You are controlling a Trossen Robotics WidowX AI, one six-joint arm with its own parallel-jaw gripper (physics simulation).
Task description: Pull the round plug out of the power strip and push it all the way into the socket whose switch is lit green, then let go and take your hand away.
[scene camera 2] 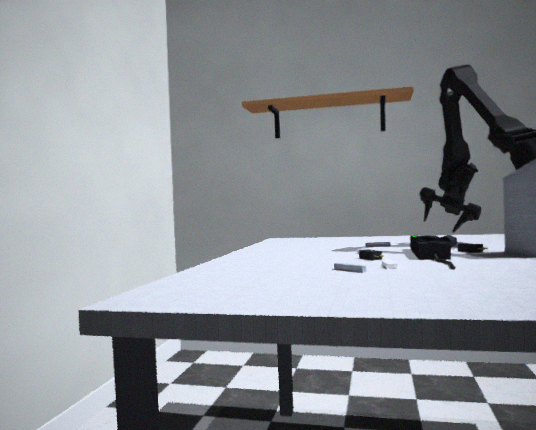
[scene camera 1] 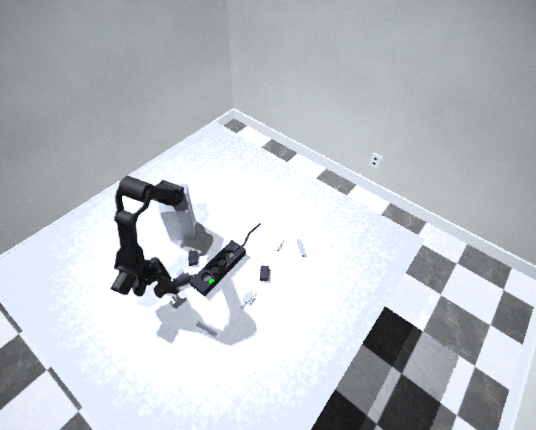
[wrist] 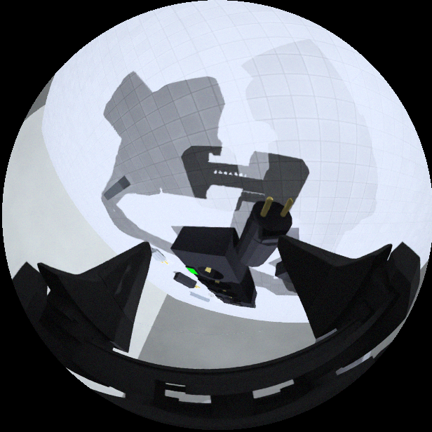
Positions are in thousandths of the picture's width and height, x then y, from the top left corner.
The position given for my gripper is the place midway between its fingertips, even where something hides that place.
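Observation:
My gripper (scene camera 2: 818,527) is visible to me, and I find the gripper again in scene camera 1 (scene camera 1: 326,664) as well as in the wrist view (wrist: 497,571). There is a black round plug (wrist: 622,508). I can also see a black power strip (scene camera 1: 391,643), and the black power strip appears in the wrist view (wrist: 485,587) too.

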